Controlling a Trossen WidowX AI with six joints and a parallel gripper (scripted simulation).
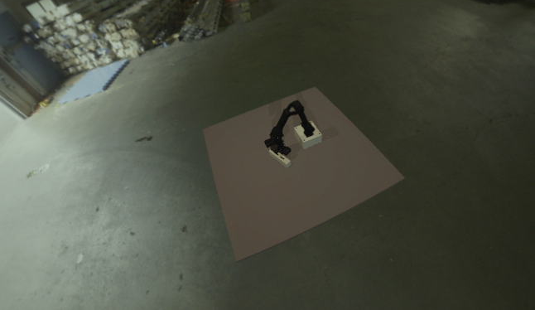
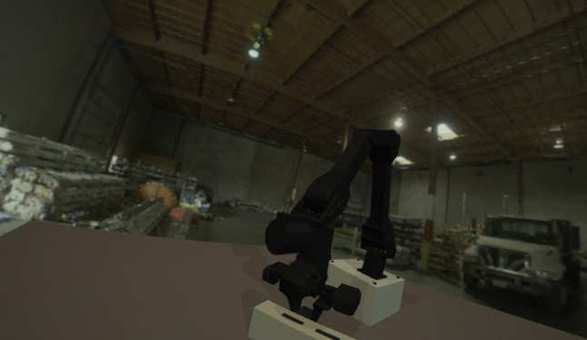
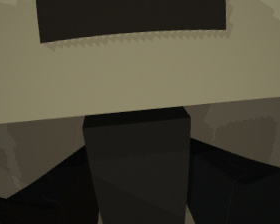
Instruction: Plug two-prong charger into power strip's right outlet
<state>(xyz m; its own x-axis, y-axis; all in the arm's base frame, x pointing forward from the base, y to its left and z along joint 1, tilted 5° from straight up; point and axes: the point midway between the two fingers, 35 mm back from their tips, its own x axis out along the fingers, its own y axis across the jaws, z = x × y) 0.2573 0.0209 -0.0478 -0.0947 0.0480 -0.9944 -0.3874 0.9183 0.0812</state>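
Now: the black charger 2 cm ahead of my gripper tip, 1 cm to the left of it and 1 cm above it.
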